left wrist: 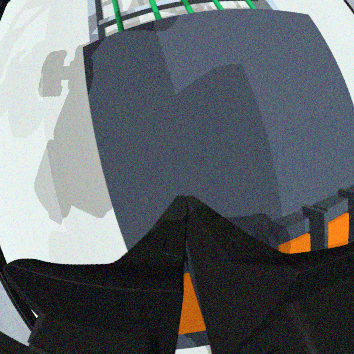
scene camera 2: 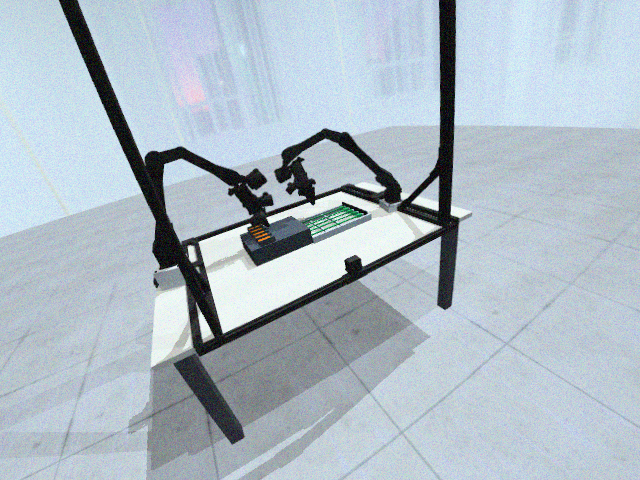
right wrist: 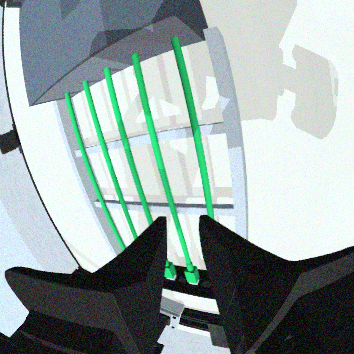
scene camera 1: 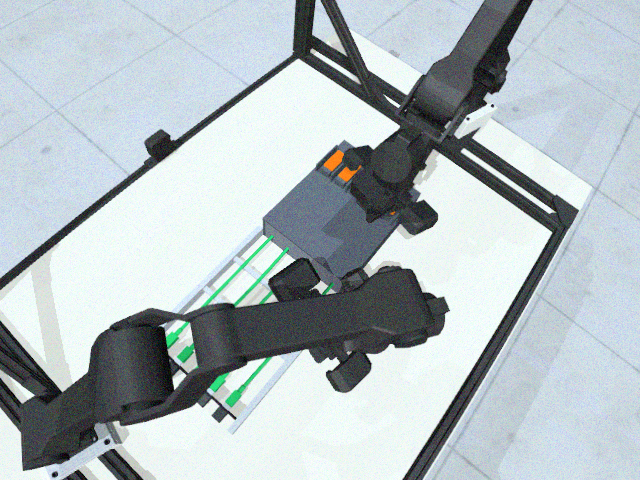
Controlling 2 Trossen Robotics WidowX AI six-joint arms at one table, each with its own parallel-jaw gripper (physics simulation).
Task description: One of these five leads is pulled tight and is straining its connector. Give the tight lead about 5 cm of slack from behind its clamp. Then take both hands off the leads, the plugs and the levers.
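Pixels of known places: left gripper, fingertip midpoint: (left wrist: 183, 203) (scene camera 2: 269, 226) (scene camera 1: 368, 221); right gripper, fingertip midpoint: (scene camera 2: 314, 204) (right wrist: 182, 222); left arm's base, link origin: (scene camera 2: 170, 263); right arm's base, link origin: (scene camera 2: 393, 200) (scene camera 1: 70, 432).
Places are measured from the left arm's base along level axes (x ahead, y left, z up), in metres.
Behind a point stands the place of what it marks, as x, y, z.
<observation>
Five green leads (scene camera 1: 237, 271) {0.620, 0.067, -0.050} (left wrist: 117, 15) {0.555, 0.194, -0.049} (right wrist: 160, 165) {0.597, 0.168, -0.050} run from the dark grey box (scene camera 1: 305, 206) {0.460, 0.037, -0.010} (scene camera 2: 281, 248) {0.411, -0.021, -0.046} (left wrist: 310, 100) {0.446, 0.042, -0.010} (right wrist: 65, 40) {0.485, 0.100, -0.010} to green plugs (scene camera 1: 184, 354) {0.763, 0.146, -0.046} (right wrist: 192, 275) {0.735, 0.215, -0.046}. They all look straight; I cannot tell which is tight. Orange levers (scene camera 1: 333, 161) (scene camera 2: 261, 235) {0.349, 0.028, 0.006} (left wrist: 338, 230) {0.365, 0.027, 0.005} sit at the box's far end from the leads. My left gripper (scene camera 2: 262, 223) {0.381, 0.124, -0.006} (left wrist: 183, 203) {0.381, 0.124, -0.006} is shut, fingertips together, over the lever end; an orange lever shows behind its fingers. My right gripper (scene camera 2: 311, 200) {0.597, 0.212, 0.009} (right wrist: 182, 222) {0.597, 0.212, 0.009} is slightly open and empty above the leads; contact with any lead is not visible.
A pale grey frame (scene camera 1: 268, 388) {0.679, 0.263, -0.049} (scene camera 2: 341, 228) (right wrist: 238, 165) {0.581, 0.233, -0.049} with crossbars surrounds the leads. My right arm (scene camera 1: 320, 320) {0.627, 0.271, 0.288} covers part of them in scene camera 1. Black rails edge the white table, with a small black block (scene camera 1: 159, 144) {0.620, -0.238, -0.028} (scene camera 2: 353, 264) {0.616, -0.265, -0.035} on one long side.
</observation>
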